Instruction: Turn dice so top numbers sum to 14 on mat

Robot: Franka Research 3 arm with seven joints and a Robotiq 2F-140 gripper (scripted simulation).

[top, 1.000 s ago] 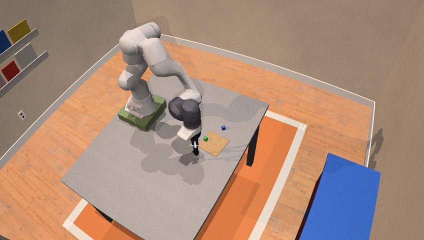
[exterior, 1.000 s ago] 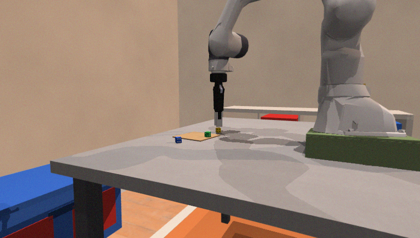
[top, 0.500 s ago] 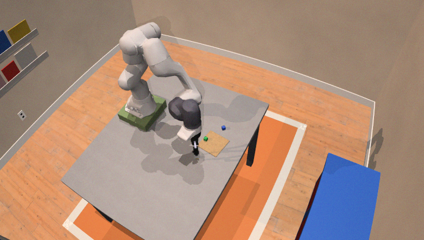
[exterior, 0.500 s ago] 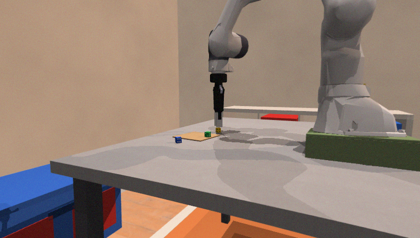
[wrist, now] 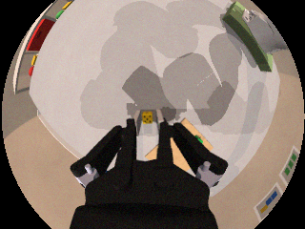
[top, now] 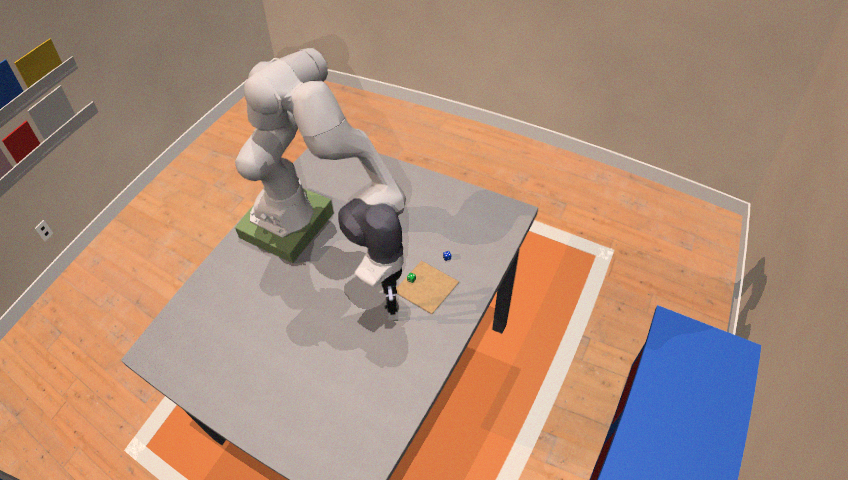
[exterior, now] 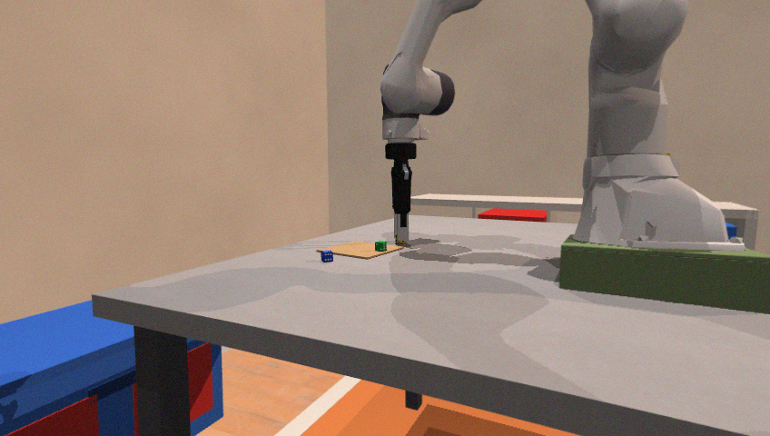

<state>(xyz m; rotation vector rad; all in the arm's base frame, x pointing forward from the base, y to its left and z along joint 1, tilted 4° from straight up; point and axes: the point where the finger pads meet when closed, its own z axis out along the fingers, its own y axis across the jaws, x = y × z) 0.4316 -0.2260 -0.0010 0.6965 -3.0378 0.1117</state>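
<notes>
The yellow die is 3 cm below my hand. From my hand the other things lie so: tan mat 12 cm to the left, 6 cm ahead, 4 cm below; then blue die 25 cm to the left, 9 cm ahead, 3 cm below; then green die 13 cm to the left, 3 cm below, 1 cm ahead.
</notes>
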